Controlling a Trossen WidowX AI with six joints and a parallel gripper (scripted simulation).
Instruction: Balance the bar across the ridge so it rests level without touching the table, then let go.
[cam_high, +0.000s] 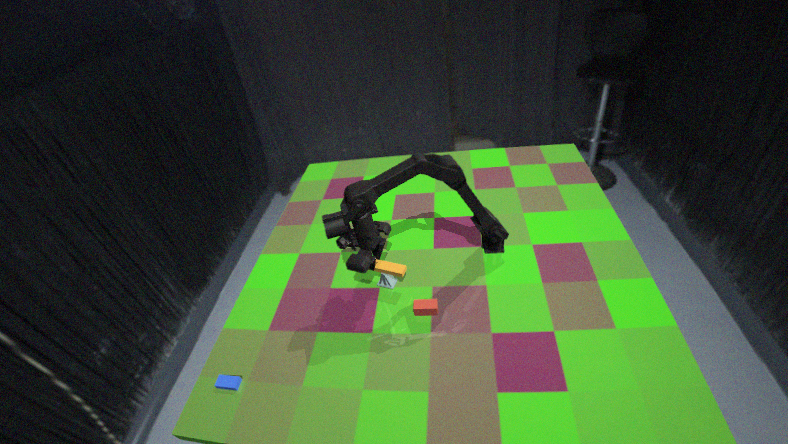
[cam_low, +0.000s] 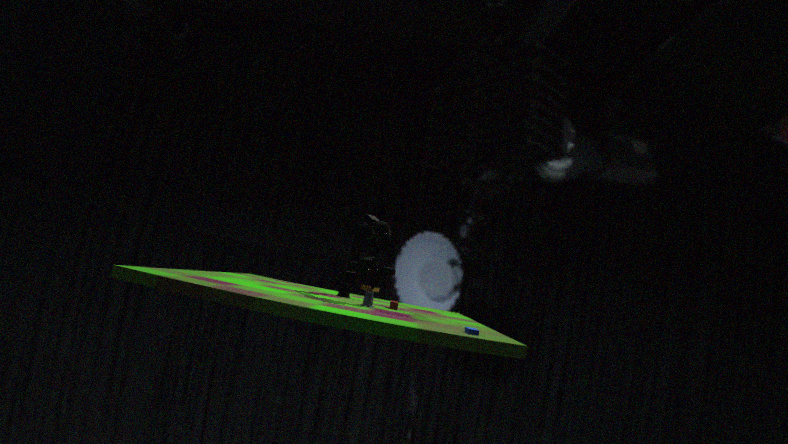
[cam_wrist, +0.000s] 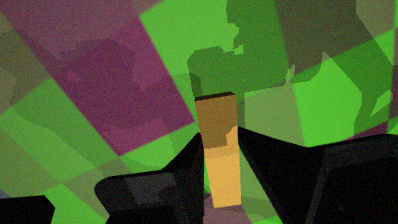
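Right now the orange bar is 3 cm behind my gripper tip and 1 cm to the left of it. Also, from my gripper tip: blue block (37 cm to the left, 37 cm ahead, 6 cm below); then red block (15 cm behind, 12 cm to the left, 6 cm below).
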